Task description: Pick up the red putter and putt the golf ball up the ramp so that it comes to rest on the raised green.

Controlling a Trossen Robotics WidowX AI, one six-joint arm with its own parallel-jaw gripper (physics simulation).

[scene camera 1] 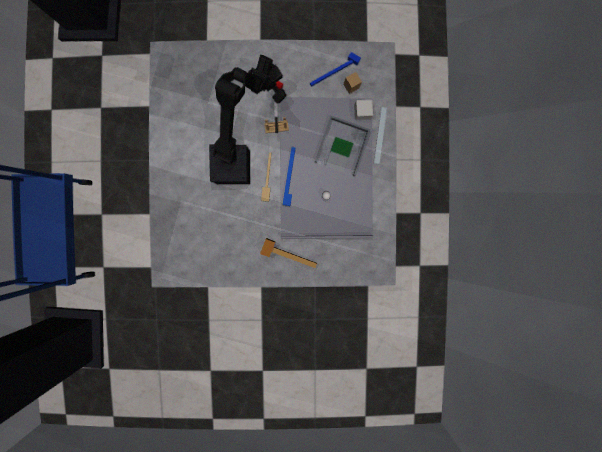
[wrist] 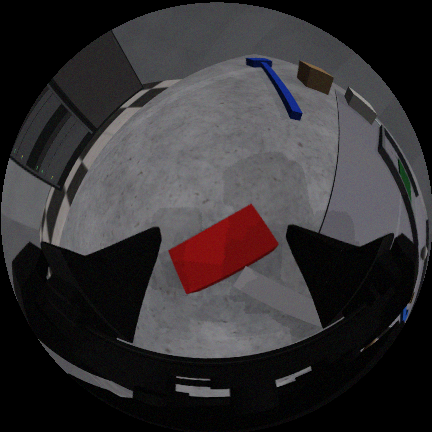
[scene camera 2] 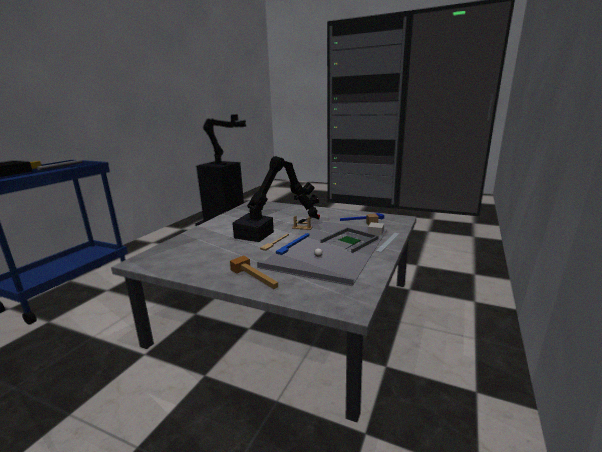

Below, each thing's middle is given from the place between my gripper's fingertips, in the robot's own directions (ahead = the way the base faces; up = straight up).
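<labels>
My hand is 120 mm to the left of the red putter (wrist: 237, 241), 20 mm below it and 10 mm past it; going by their middles, the putter is the nearest to my hand of the things named here. Wooden block (wrist: 311, 76): 380 mm ahead of my hand, 20 mm to the left of it and 20 mm above it. Blue hammer (wrist: 293, 110): 290 mm ahead of my hand and 90 mm to the left of it. Going by their middles, the wooden block is the farthest from my hand of these.
</labels>
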